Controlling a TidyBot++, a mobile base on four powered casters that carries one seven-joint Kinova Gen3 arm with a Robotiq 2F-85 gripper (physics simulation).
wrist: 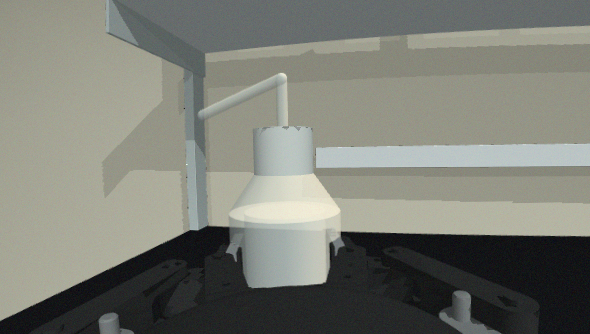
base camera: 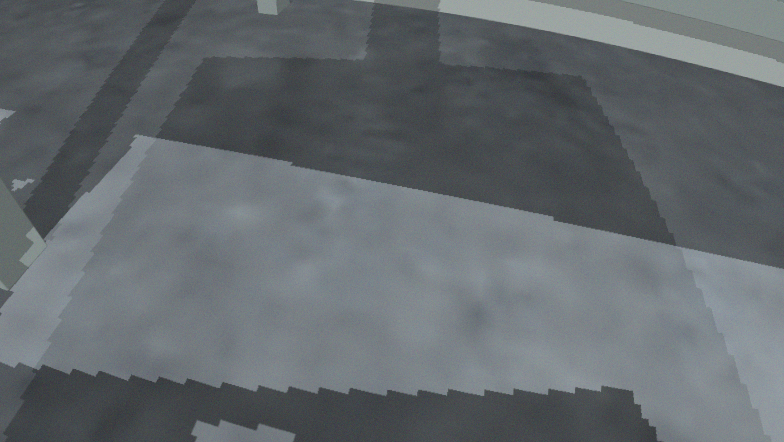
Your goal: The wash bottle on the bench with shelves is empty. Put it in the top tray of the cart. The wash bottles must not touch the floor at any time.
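Places are measured from the arm's base along level axes (x ahead, y left, z up), in metres.
Pixels of known places: gripper, fingertip midpoint: [wrist: 285,247].
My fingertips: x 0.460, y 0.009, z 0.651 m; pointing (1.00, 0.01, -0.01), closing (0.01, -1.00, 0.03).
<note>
For each thing: its middle in the pictures, then the offset to it from my fingertips. "pt": a spot on its surface instead. Level surfaces: height alone.
- wash bottle, body centre: [wrist: 267,233] dx -0.006, dy +0.010, dz +0.011 m
- black bench top, its level: dz -0.133 m
- pale leg, surface spot: [base camera: 267,5] pt dx +0.487, dy +0.198, dz -1.029 m
- grey floor, its level: dz -1.047 m
The wash bottle [wrist: 285,192] stands upright in the middle of the wrist view, with a translucent whitish body, a pale grey cap and a bent spout pointing left. My gripper [wrist: 285,247] is shut on the wash bottle's body, one fingertip at each side. The bottle's base is hidden, so I cannot tell whether it touches the bench. The black bench top [wrist: 475,255] shows behind the gripper, under the grey shelf [wrist: 350,25]. The cart cannot be made out in either view.
A grey upright post [wrist: 196,150] stands behind the bottle to the left. A horizontal light bar [wrist: 450,156] runs to the right behind it. In the base view, a pale leg [base camera: 267,5] is at the top and a greenish-grey panel [base camera: 13,236] at the left edge, above the grey floor [base camera: 384,274].
</note>
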